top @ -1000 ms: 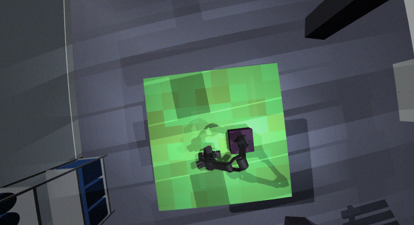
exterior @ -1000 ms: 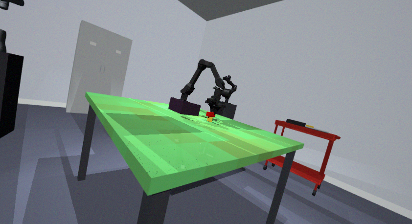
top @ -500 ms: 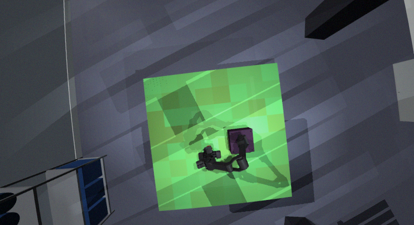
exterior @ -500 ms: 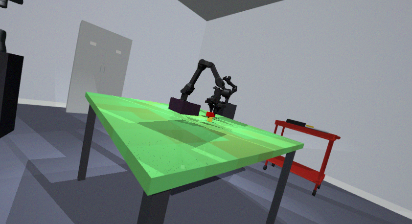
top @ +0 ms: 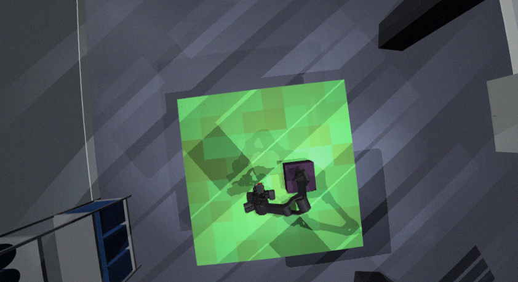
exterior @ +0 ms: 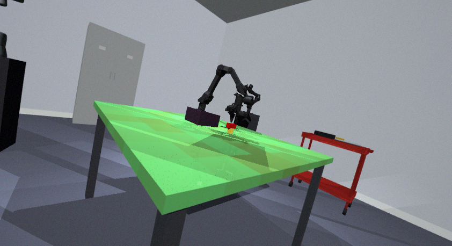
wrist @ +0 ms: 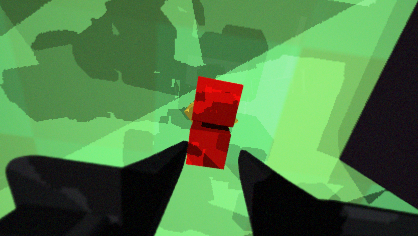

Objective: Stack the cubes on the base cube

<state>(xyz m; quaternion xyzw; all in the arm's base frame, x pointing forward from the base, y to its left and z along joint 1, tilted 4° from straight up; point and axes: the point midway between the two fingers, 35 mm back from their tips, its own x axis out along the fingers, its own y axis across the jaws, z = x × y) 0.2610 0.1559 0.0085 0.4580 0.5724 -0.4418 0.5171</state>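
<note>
The yellow base cube is 6 cm below my gripper tip, 2 cm to the right of it and 1 cm ahead of it.
</note>
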